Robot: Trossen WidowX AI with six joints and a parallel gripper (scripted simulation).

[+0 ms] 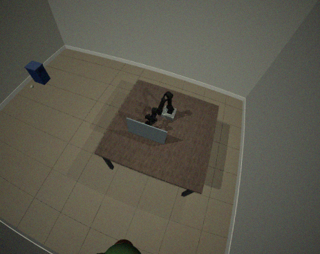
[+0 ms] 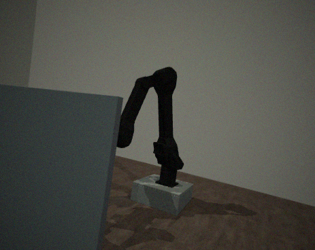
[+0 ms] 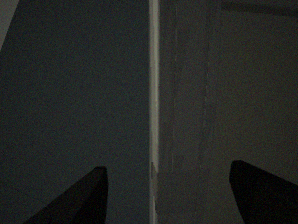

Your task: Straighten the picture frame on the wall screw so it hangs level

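Right now my gripper tip is 50 mm above the grey picture frame, 30 mm to the left of it and 10 mm short of it. From my gripper tip the other things lie so: blue-grey wall panel (60 mm below, 20 mm ahead, 10 mm to the right).
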